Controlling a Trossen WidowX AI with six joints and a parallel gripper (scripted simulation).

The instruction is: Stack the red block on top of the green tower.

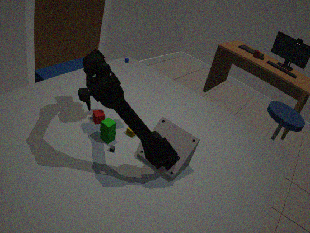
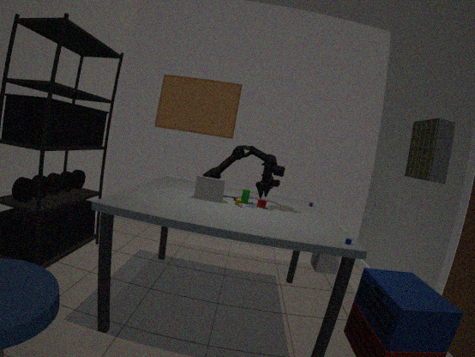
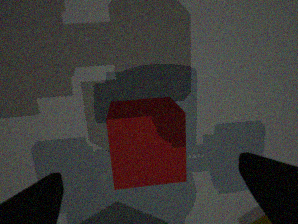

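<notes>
Right now the red block is 4 cm below my gripper tip. Also, from my gripper tip: small blue cube: 46 cm ahead, 54 cm to the right, 5 cm below; then small yellow block: 15 cm behind, 7 cm to the right, 5 cm below; then tiny dark cube: 18 cm behind, 6 cm to the left, 6 cm below.
</notes>
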